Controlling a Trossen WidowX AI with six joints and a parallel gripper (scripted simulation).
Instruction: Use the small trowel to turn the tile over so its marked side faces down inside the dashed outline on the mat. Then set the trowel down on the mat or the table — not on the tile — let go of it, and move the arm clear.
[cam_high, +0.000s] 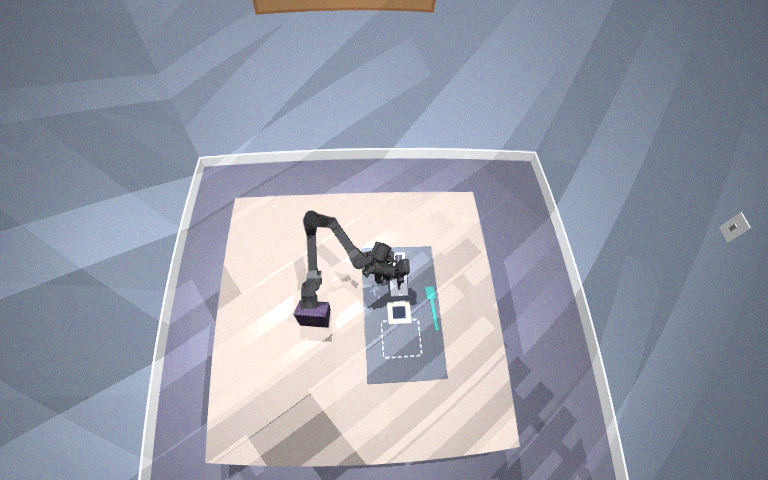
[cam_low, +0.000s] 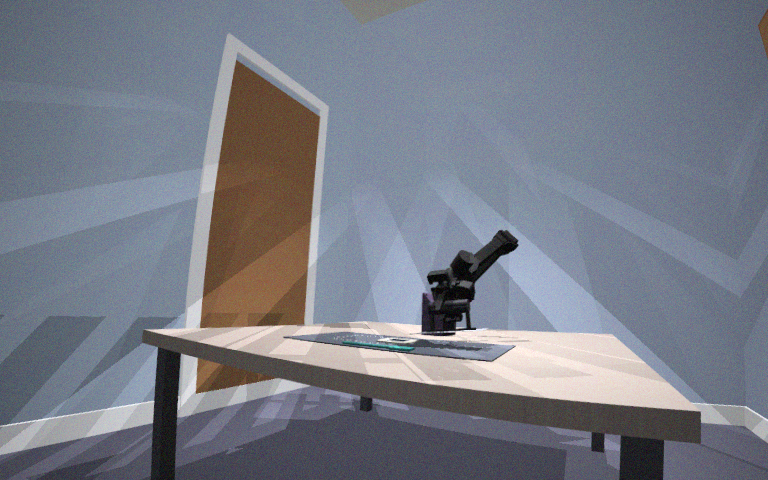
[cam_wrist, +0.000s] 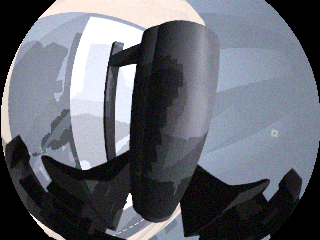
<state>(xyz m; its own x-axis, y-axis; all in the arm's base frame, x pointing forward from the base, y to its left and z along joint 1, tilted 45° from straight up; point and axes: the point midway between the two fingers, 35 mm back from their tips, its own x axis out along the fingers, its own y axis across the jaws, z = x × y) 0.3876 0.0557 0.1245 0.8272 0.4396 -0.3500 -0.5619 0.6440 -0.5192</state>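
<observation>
My gripper tip is 140 mm to the left of the white tile, 90 mm above it and 30 mm past it. The rest, counted from my gripper tip: grey mat 130 mm to the right, 110 mm below, 20 mm behind; teal trowel 120 mm ahead, 110 mm to the right, 90 mm below.
</observation>
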